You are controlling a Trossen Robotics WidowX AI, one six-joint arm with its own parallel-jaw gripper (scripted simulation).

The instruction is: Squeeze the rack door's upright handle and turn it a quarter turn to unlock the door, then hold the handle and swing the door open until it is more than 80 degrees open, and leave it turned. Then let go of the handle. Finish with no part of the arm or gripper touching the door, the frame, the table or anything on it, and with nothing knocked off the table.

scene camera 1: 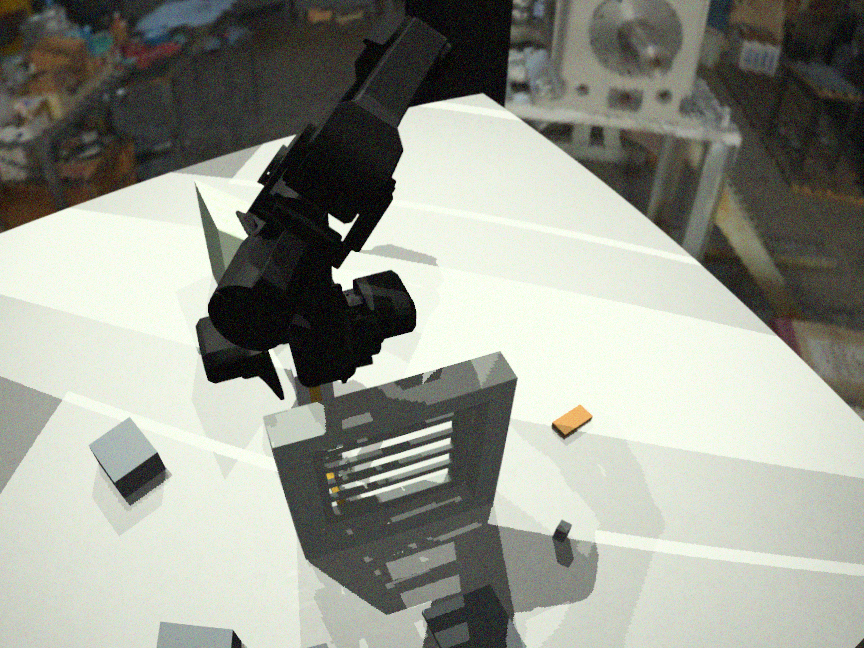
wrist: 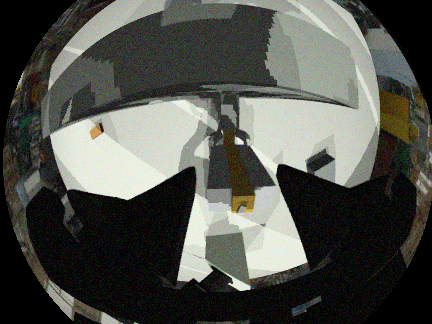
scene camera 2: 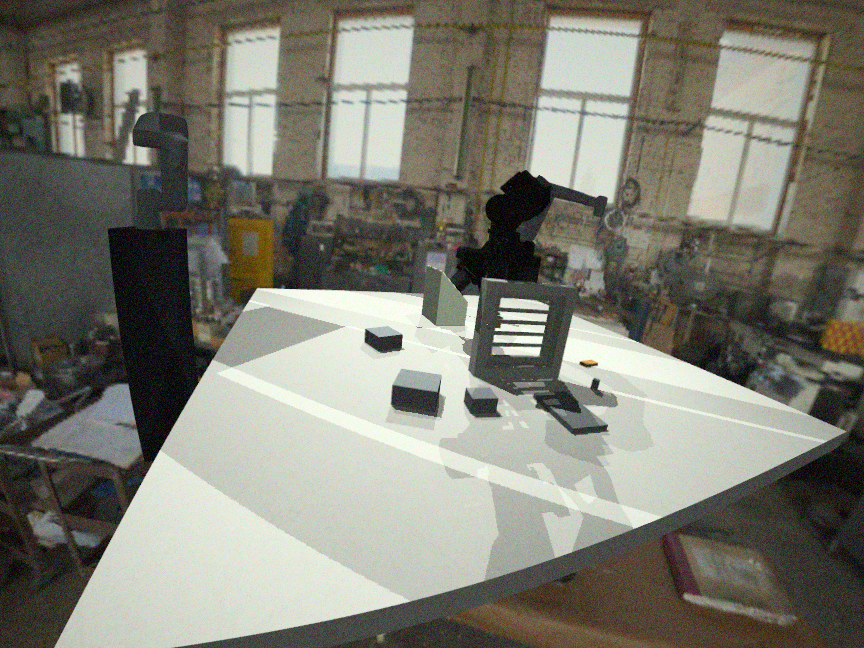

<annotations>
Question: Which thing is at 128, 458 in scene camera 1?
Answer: A grey box.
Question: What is my gripper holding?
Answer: Nothing.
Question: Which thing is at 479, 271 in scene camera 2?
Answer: My gripper.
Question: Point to a dark slab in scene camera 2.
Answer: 576, 418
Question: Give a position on an orange block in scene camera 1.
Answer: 574, 419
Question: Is my gripper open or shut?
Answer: Open.
</annotations>
